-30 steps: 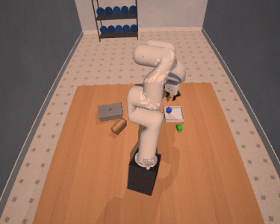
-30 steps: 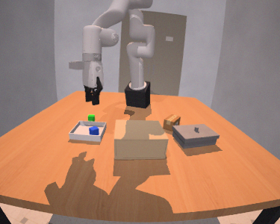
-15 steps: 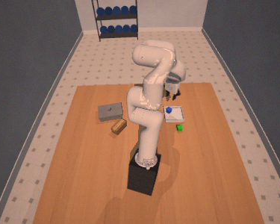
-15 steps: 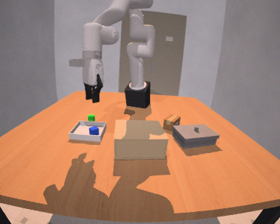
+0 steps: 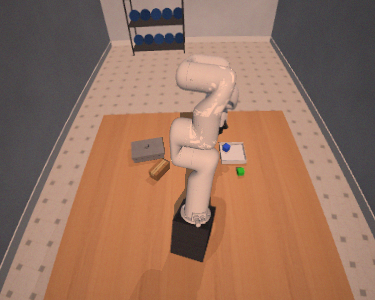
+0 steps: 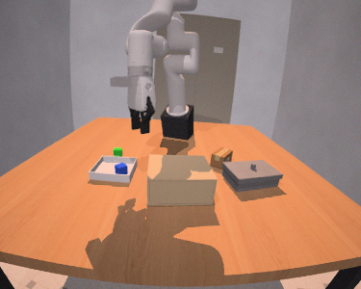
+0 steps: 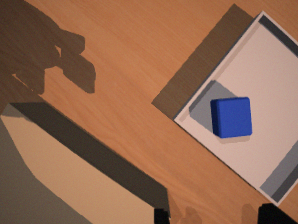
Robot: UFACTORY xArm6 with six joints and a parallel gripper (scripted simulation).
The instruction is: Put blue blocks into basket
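Right now the grey metal box is 8 cm ahead of my hand, 39 cm to the left of it and 16 cm below it. The rest, counted from my hand: white basket: 5 cm behind, 9 cm to the right, 17 cm below; then drawer: 8 cm ahead, 11 cm to the left, 15 cm below; then light wooden cabinet: 9 cm ahead, 11 cm to the left, 14 cm below.
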